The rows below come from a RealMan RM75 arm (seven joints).
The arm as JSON. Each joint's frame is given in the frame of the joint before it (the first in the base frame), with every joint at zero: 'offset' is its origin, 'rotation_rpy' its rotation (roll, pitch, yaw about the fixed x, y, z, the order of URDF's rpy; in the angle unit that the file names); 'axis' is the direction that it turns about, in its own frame. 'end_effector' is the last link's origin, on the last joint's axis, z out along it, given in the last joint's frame.
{
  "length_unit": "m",
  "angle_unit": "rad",
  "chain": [
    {
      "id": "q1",
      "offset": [
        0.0,
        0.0,
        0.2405
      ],
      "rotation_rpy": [
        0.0,
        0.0,
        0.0
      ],
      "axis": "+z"
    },
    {
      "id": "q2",
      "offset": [
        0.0,
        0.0,
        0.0
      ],
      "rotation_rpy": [
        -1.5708,
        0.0,
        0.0
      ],
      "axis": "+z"
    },
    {
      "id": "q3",
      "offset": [
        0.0,
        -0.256,
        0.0
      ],
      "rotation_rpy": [
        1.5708,
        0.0,
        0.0
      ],
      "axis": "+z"
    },
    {
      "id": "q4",
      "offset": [
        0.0,
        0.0,
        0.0
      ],
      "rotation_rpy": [
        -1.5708,
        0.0,
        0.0
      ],
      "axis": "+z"
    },
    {
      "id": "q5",
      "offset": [
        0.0,
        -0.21,
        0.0
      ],
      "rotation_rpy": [
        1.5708,
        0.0,
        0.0
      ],
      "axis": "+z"
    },
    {
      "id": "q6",
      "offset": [
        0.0,
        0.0,
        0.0
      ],
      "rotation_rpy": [
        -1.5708,
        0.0,
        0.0
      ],
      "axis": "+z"
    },
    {
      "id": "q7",
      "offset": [
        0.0,
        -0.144,
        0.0
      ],
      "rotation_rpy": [
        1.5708,
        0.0,
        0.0
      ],
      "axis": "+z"
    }
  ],
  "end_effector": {
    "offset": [
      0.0,
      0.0,
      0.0
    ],
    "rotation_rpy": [
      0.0,
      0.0,
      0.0
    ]
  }
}
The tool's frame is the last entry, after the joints.
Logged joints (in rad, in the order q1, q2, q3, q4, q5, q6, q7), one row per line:
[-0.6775, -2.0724, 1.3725, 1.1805, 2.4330, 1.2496, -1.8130]
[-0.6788, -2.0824, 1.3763, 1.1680, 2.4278, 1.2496, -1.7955]
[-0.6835, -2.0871, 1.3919, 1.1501, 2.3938, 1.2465, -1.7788]
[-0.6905, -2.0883, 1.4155, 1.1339, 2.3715, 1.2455, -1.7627]
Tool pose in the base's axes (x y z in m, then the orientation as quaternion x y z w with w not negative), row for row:
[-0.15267, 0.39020, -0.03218, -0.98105, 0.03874, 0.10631, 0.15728]
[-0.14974, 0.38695, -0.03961, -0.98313, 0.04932, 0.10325, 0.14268]
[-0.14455, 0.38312, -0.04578, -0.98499, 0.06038, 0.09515, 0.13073]
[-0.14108, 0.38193, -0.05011, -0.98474, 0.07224, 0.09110, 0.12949]
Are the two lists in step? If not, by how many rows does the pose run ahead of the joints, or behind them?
The pose runs 2 rows ahead of the joints: the pose in row i belongs to the joints in row i + 2.
